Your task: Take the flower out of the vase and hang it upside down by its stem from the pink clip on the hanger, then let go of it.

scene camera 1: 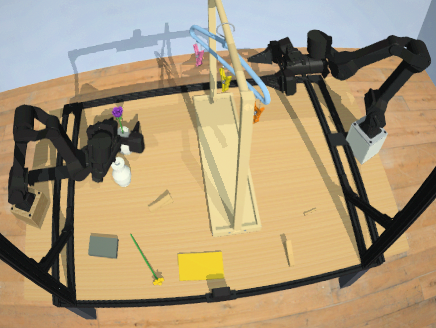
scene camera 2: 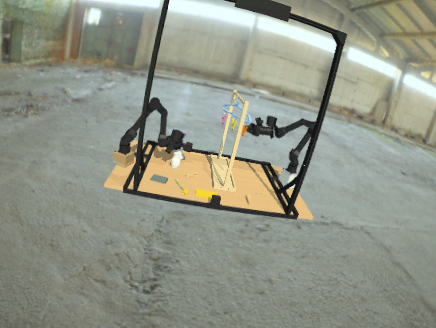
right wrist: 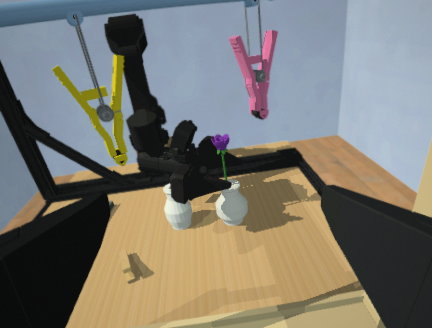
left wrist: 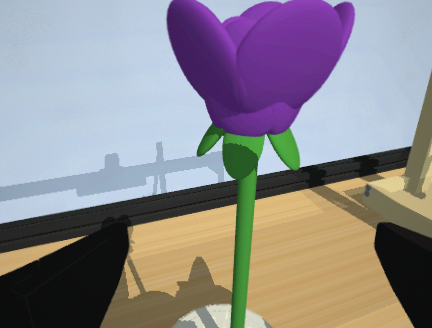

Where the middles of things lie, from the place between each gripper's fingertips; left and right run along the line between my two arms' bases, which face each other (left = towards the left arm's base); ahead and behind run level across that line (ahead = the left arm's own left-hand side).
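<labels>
Pink clip (right wrist: 257,93): my right hand 60 mm short of it, 120 mm to the right of it, 30 mm below it. From my right hand: yellow pad (scene camera 1: 199,266), 370 mm behind, 220 mm to the left, 320 mm below; purple flower (left wrist: 255,72), 60 mm ahead, 370 mm to the left, 220 mm below.
From my left hand: purple flower, 20 mm behind, 10 mm to the left, 20 mm below; pink clip, 20 mm behind, 230 mm to the right, 230 mm above; yellow pad, 450 mm behind, 130 mm to the right, 120 mm below.
</labels>
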